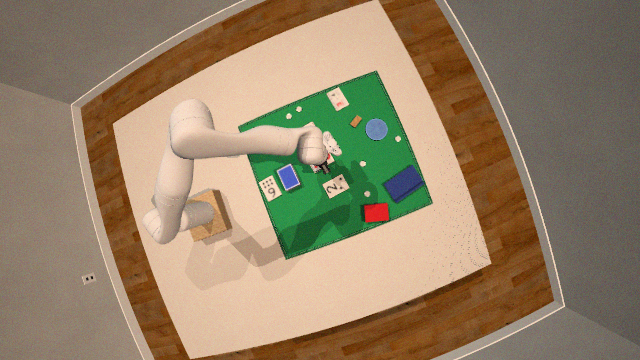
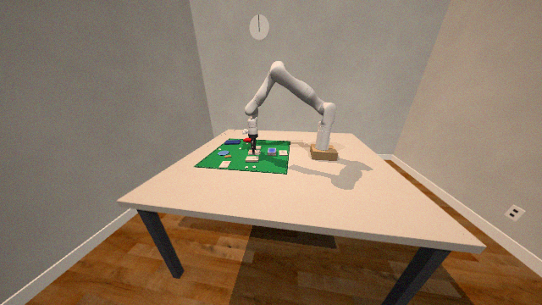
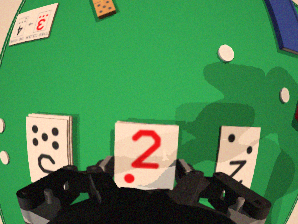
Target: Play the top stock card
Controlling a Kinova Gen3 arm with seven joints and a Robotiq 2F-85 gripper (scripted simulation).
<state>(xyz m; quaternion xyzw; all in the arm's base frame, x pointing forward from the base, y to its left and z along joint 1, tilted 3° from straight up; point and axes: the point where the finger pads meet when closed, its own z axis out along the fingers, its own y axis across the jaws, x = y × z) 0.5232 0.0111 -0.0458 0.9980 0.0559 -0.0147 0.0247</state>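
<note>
My hand is 4 cm short of the green mat, 3 cm to the left of it and 4 cm above it. From my hand the other things lie so: red block 12 cm ahead, 28 cm to the right, 2 cm below.
</note>
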